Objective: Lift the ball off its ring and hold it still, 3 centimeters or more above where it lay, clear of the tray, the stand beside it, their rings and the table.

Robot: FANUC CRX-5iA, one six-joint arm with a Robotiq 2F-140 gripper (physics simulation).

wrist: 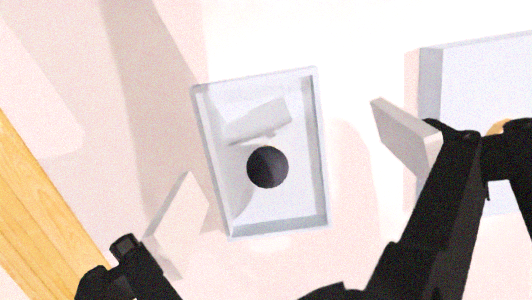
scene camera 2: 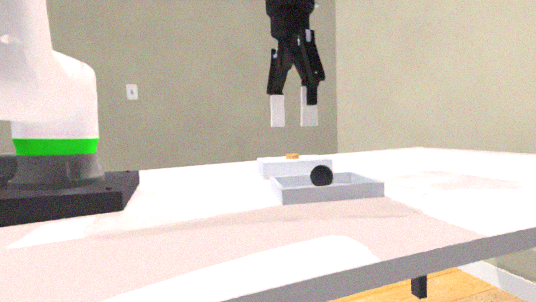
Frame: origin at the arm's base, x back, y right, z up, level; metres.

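Seen in the pictures: gripper, between the fingertips: [wrist: 283, 156] [scene camera 2: 291, 126]; arm's base, origin of its link: [scene camera 2: 60, 182].
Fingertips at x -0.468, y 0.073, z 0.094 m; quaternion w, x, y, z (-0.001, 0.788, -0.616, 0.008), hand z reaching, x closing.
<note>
Offsets run from my fingertips to a thing's top centre. "pt": to the spot under its first point. Level surfaces: height alone.
A black ball {dx -0.053, dy +0.018, dz -0.080 m} [scene camera 2: 321, 175] [wrist: 267, 167] rests inside the light grey tray {dx -0.053, dy +0.018, dz -0.108 m} [scene camera 2: 334, 193] [wrist: 324, 165]; the ring under it is hidden. The pale stand [scene camera 2: 295, 167] [wrist: 487, 80] is beside the tray, with an orange ring {pt dx -0.046, dy -0.204, dz -0.084 m} [scene camera 2: 292, 156] [wrist: 499, 126] on top, mostly hidden behind the gripper in the wrist view. My gripper [scene camera 2: 293, 126] [wrist: 283, 156] is open, with nothing between its pale fingertips. It hangs well above the tray and stand, pointing down. In the wrist view the ball lies between the two fingertips in the picture, far below them.
The white table {dz -0.136 m} [scene camera 2: 200, 190] [wrist: 350, 30] carries the tray and stand. Its grey front edge [scene camera 2: 400, 262] crosses the lower right of the scene view. The robot's dark base plate [scene camera 2: 115, 192] is at the left. Wooden floor [wrist: 40, 220] shows at the left of the wrist view.
</note>
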